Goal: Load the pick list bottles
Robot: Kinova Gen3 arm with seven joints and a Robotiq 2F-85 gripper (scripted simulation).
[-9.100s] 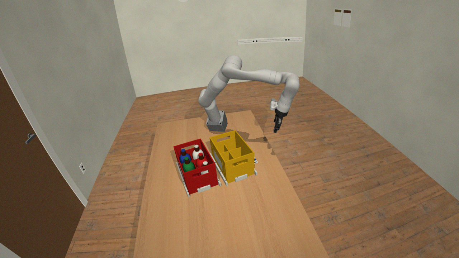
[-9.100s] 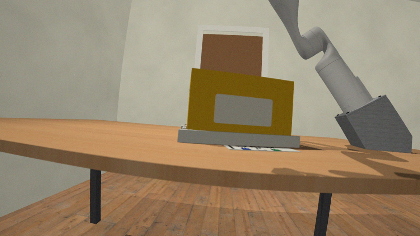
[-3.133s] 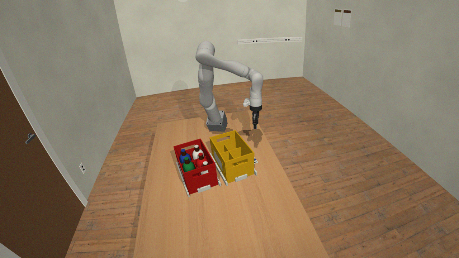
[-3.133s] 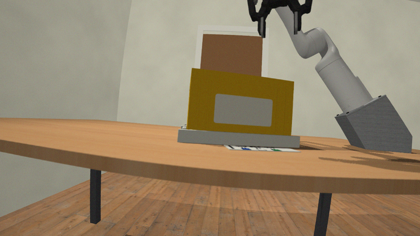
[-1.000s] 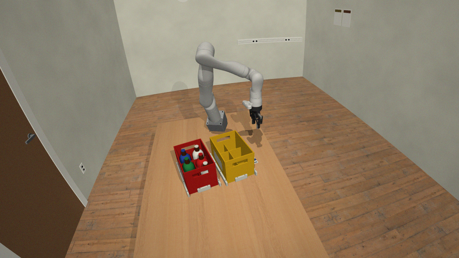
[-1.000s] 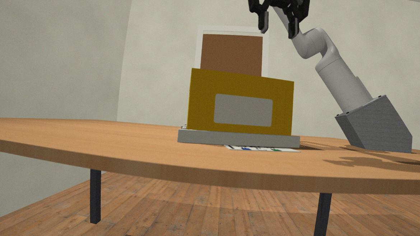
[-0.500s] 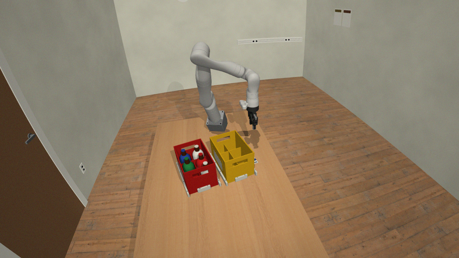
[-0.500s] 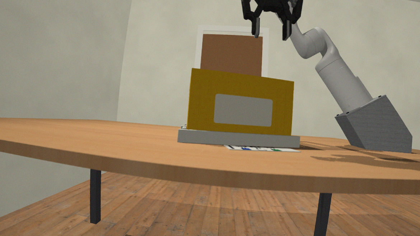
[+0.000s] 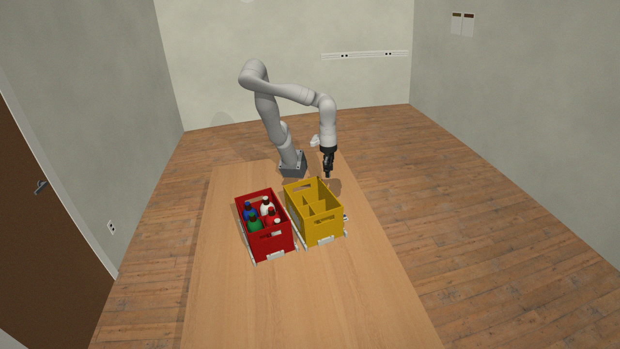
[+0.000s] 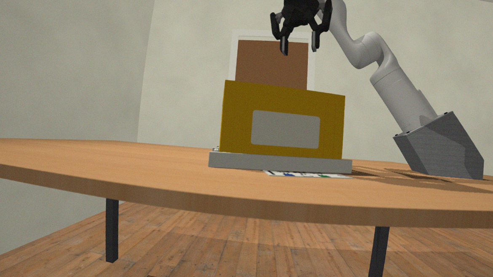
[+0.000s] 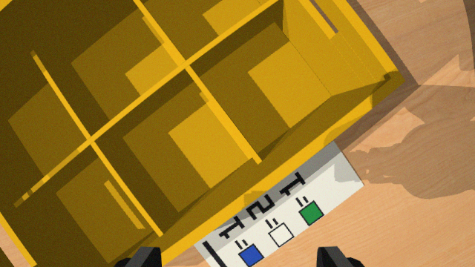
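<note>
The blue bottle is 40 mm behind my hand, 390 mm to the right of it and 180 mm below it. Round my hand: yellow crate 30 mm ahead, 100 mm to the right, 180 mm below; red bottle 40 mm ahead, 290 mm to the right, 180 mm below; pick list 20 mm behind, 40 mm to the left, 270 mm below.
</note>
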